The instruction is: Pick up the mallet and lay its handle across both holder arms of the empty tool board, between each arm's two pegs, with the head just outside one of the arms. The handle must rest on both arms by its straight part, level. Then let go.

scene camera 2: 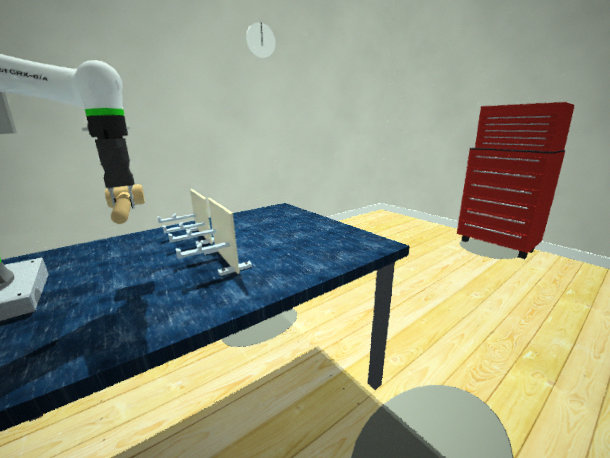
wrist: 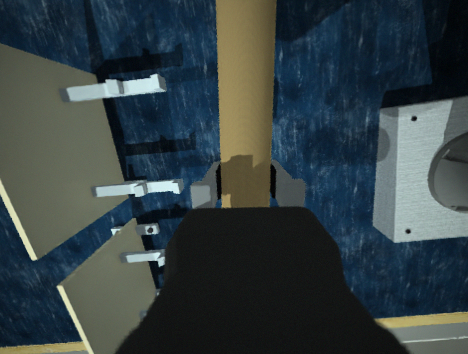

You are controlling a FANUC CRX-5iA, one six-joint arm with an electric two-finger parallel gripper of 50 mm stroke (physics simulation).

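The gripper (scene camera 2: 122,196) (wrist: 245,185) is shut on the wooden mallet (scene camera 2: 120,213) (wrist: 246,90). It holds the mallet in the air above the table, on the robot-base side of the two boards. The handle points towards the scene camera and runs up the wrist view; the head shows behind the fingers in the scene view and is hidden in the wrist view. The near cream board (scene camera 2: 223,230) (wrist: 55,135) carries two light pegged arms (scene camera 2: 202,250) (wrist: 160,187), with no tool on them. The mallet is apart from these arms.
A second cream board (scene camera 2: 199,206) (wrist: 110,300) stands beyond the near one, its arms partly hidden by the gripper body in the wrist view. The robot's grey base (scene camera 2: 27,285) (wrist: 387,200) is on the blue table (scene camera 2: 310,240). A red cabinet (scene camera 2: 550,200) stands at the far right.
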